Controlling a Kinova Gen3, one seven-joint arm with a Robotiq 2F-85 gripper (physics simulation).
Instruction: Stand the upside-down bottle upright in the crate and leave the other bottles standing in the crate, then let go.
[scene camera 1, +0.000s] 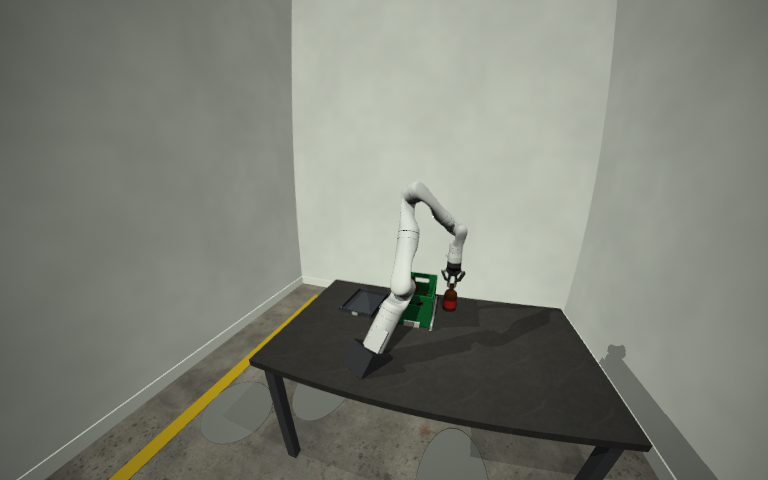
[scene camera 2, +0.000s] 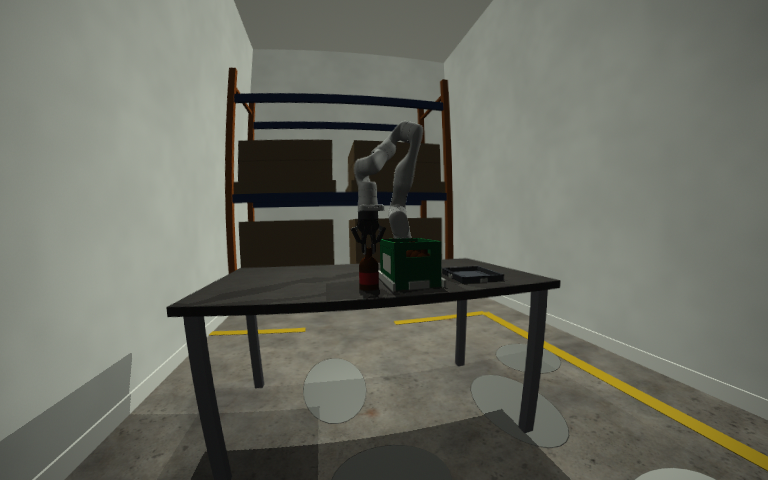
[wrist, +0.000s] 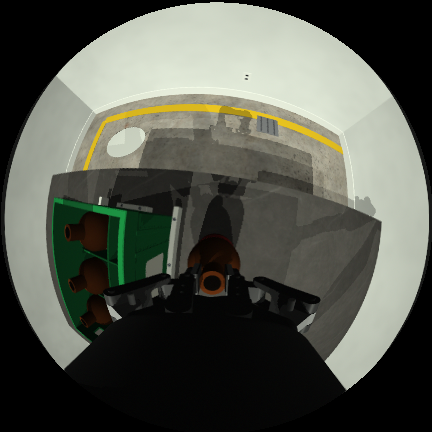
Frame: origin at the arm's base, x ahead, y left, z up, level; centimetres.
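Seen in the pictures: gripper, fingertip midpoint: (scene camera 1: 451, 287) (scene camera 2: 368, 254) (wrist: 212, 271); arm's base, origin of the base link: (scene camera 1: 373, 347).
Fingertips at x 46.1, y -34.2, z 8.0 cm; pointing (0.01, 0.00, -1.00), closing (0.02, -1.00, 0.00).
Note:
Pixels of each thing's top centre, then the offset from my fingertips to it. Level surfaces: height alone.
- brown bottle with a red label, middle of its top: (wrist: 212, 282) (scene camera 2: 368, 248) (scene camera 1: 452, 284) dx -0.4, dy -0.1, dz +2.3 cm
- green crate, middle of its top: (wrist: 81, 298) (scene camera 2: 407, 240) (scene camera 1: 418, 283) dx -6.6, dy +18.5, dz +4.3 cm
- dark shallow tray, middle of its top: (scene camera 2: 471, 270) (scene camera 1: 364, 299) dx -4.1, dy +48.5, dz -10.7 cm
- table, its level: dz -13.2 cm
A brown bottle with a red label (scene camera 1: 449, 302) (scene camera 2: 368, 277) (wrist: 214, 252) stands upright on the table beside the green crate (scene camera 1: 421, 320) (scene camera 2: 396, 266) (wrist: 122, 245), mouth up. My gripper (scene camera 1: 451, 284) (scene camera 2: 368, 249) (wrist: 212, 271) points down and is shut on this bottle's neck. In the wrist view, several brown bottles stand neck up inside the crate at the left, among them a far one (wrist: 95, 231), a middle one (wrist: 92, 276) and a near one (wrist: 99, 307). Part of the crate's inside is hidden by its walls and by my gripper.
A dark shallow tray (scene camera 1: 352, 310) (scene camera 2: 498, 277) lies on the table (scene camera 1: 509, 384) (scene camera 2: 271, 283) on the crate's other side from the held bottle. Light rails (wrist: 174, 240) run along the crate's base. A shelf rack (scene camera 2: 231, 169) with boxes stands behind the arm in scene camera 2.

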